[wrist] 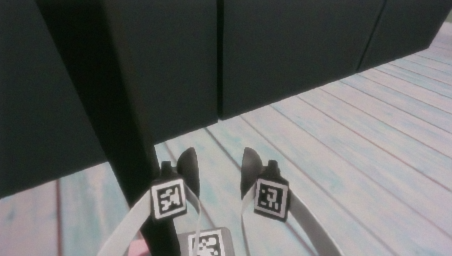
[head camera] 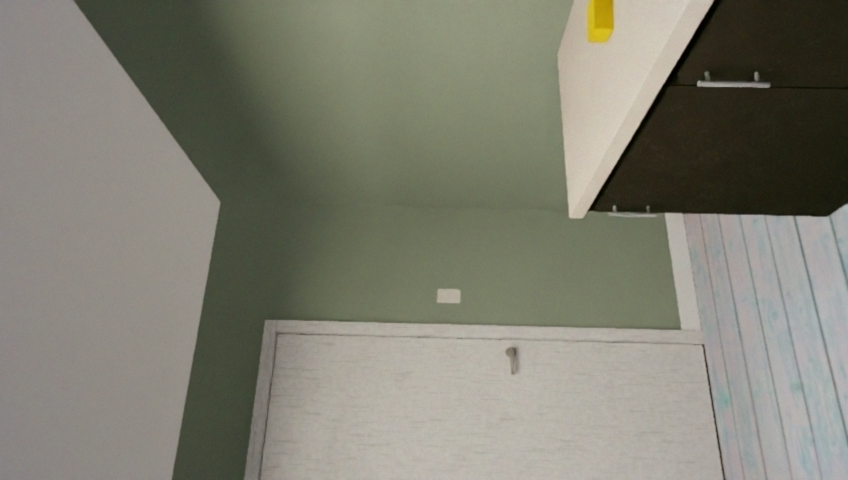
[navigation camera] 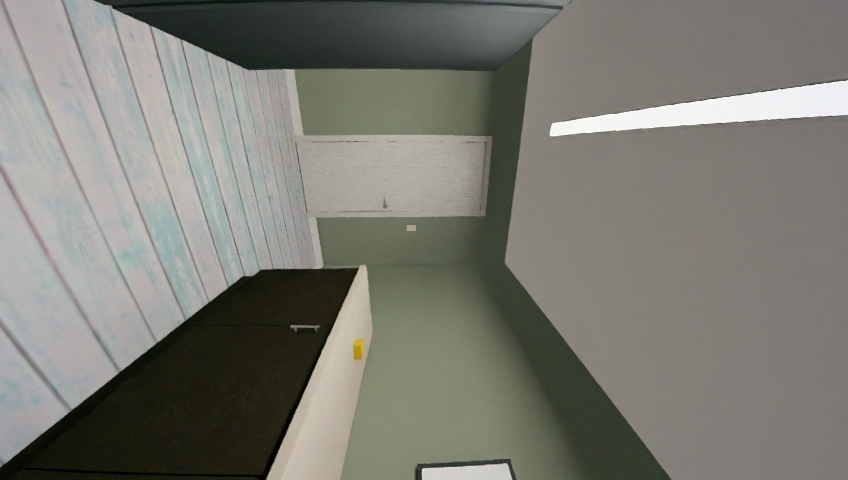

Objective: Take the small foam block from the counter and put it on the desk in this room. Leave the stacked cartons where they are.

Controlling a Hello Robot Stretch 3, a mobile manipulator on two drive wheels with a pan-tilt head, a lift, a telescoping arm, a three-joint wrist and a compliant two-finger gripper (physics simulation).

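Places are measured from the robot's base along level axes (x ahead, y left, z up), in metres.
Where they show: gripper, fingertip midpoint: (wrist: pixel 219 165).
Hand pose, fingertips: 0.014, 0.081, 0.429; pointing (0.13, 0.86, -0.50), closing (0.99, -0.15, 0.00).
After its pixels a point has its place, as x, y, z.
A small yellow block (head camera: pixel 600 20) {1.387, -0.555, 0.941} (navigation camera: pixel 358 349) {1.387, -0.559, 0.940} rests on the pale top of a counter (head camera: pixel 618 83) {1.346, -0.398, 0.911} (navigation camera: pixel 321 410) {0.919, -0.572, 0.911} with dark fronts. It is cut by the upper edge of the head view. My gripper (wrist: pixel 219 165) {0.014, 0.081, 0.429} is open in the wrist view, with floor showing between its fingertips. The block does not show in the wrist view. The desk and the stacked cartons cannot be made out in these views.
The head and navigation views are turned sideways. Dark cabinet fronts (wrist: pixel 295 50) {0.461, 0.827, 0.239} stand beyond the gripper, and a black upright bar (wrist: pixel 107 110) crosses beside it. A dark grey unit (navigation camera: pixel 368 35) {1.307, 1.149, 1.023} stands opposite the counter. A white door (head camera: pixel 476 410) {2.759, 0.696, 1.090} (navigation camera: pixel 395 175) {2.731, 0.769, 1.053} is in the end wall.
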